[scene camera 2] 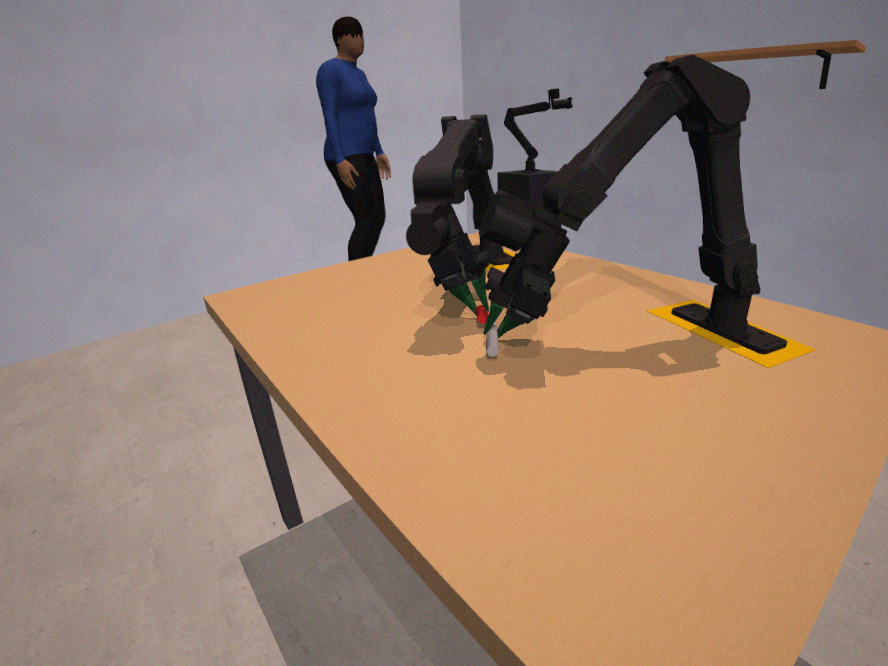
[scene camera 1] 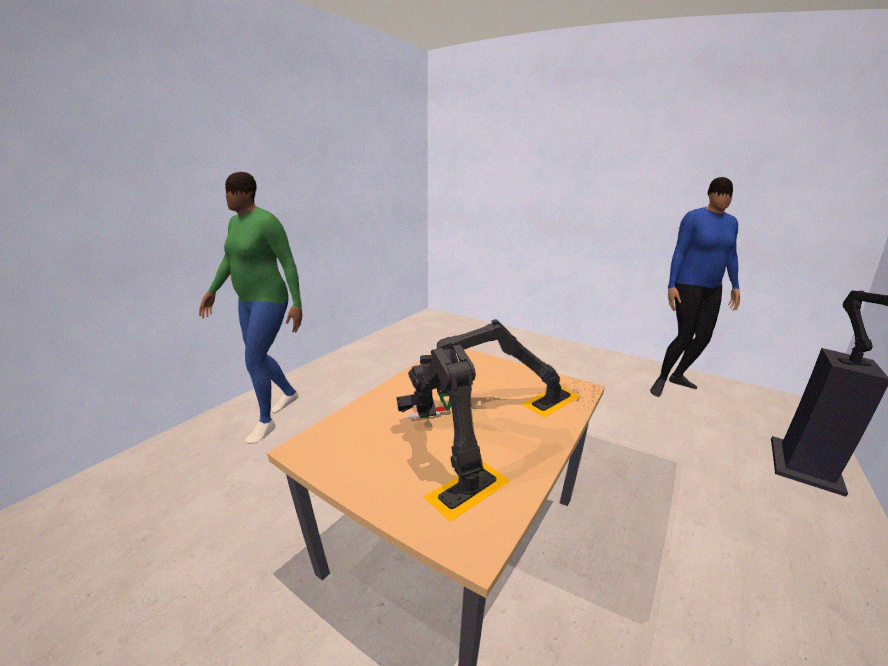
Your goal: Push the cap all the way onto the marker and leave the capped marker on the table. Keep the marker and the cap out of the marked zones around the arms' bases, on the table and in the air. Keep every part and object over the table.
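Frame: origin at the left arm's base, x ahead, y left, z up, level; metres.
Seen in the pictures: left gripper, fingertip midpoint: (scene camera 2: 489, 335) (scene camera 1: 426, 415); right gripper, fingertip midpoint: (scene camera 2: 482, 313) (scene camera 1: 447, 410); left arm's base, link origin: (scene camera 2: 724, 328) (scene camera 1: 468, 489); right arm's base, link origin: (scene camera 2: 491, 255) (scene camera 1: 551, 400).
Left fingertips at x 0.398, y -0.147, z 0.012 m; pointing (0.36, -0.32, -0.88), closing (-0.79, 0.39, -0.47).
Offsets run from my left fingertips to a thing's middle. "spot": to the spot under its first point. Level surfaces: height alone.
The light grey marker {dy +0.007, dx -0.001, dz +0.007 m} (scene camera 1: 413, 416) (scene camera 2: 492, 346) lies low over the table {dz -0.012 m} (scene camera 1: 344, 458) (scene camera 2: 573, 501), its free end pointing toward the viewer in scene camera 2. The red cap {dy -0.063, dx -0.017, dz +0.013 m} (scene camera 1: 439, 409) (scene camera 2: 482, 314) is in line behind it. My left gripper (scene camera 2: 492, 331) is shut on the marker. My right gripper (scene camera 2: 482, 308), with green fingers, is shut on the cap. The fingers hide the joint, so I cannot tell how far the cap is on. In scene camera 1 the left arm hides much of both parts.
Yellow marked zones surround the left base {spot: dy +0.250, dx -0.436, dz -0.011 m} (scene camera 1: 451, 511) (scene camera 2: 798, 351) and the right base {dy -0.497, dx -0.255, dz -0.012 m} (scene camera 1: 546, 412). Both arms reach close together over the table. A person in green (scene camera 1: 258, 250) and one in blue (scene camera 1: 706, 247) (scene camera 2: 347, 107) stand beyond the table. A dark pedestal (scene camera 1: 824, 422) carries another arm.
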